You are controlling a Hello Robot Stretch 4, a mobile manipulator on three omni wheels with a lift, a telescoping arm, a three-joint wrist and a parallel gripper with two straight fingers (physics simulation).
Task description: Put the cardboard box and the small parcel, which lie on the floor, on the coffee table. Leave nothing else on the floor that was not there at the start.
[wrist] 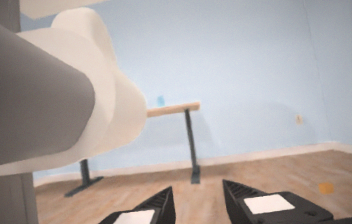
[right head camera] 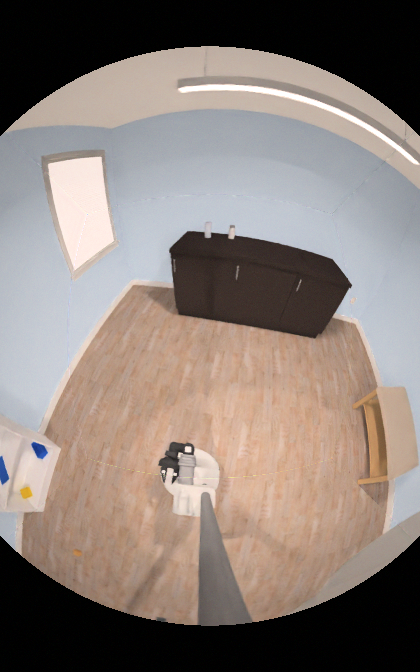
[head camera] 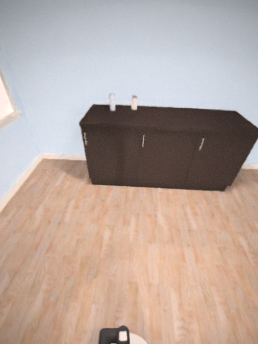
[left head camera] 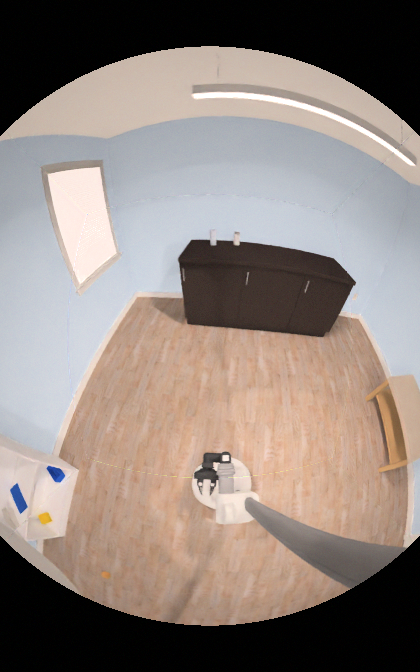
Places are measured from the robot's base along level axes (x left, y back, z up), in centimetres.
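Pixels of known places: gripper, between the fingertips: [wrist: 199,198].
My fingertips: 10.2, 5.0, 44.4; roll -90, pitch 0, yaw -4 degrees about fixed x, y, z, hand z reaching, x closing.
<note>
Behind a point stands the place of what it marks, as x, y, z.
A small orange-brown block [left head camera: 106,575] [right head camera: 77,552] [wrist: 326,188] @(92.5, 111.3, 0.6) lies on the floor, at the lower left in both side head views and at the right in the wrist view. It is too small to tell whether it is the cardboard box or the small parcel; I cannot make out a second one. The low coffee table [left head camera: 407,400] [right head camera: 397,430] has a pale top and a wooden shelf, and stands at the right wall. My gripper [left head camera: 206,492] [right head camera: 168,481] [wrist: 199,198] @(10.2, 5.1, 44.4) is open and empty, above the robot's base, away from block and table.
A dark sideboard [head camera: 165,150] @(-53.2, -155.1, 60.1) [left head camera: 270,295] [right head camera: 250,290] with two small containers stands at the wall ahead. A white shelf unit [left head camera: 70,480] [right head camera: 50,460] with blue and yellow things is at the left. A desk [wrist: 175,109] @(10.1, 191.5, 66.7) with a blue bottle [wrist: 160,101] @(-4.9, 216.7, 79.8) shows in the wrist view.
</note>
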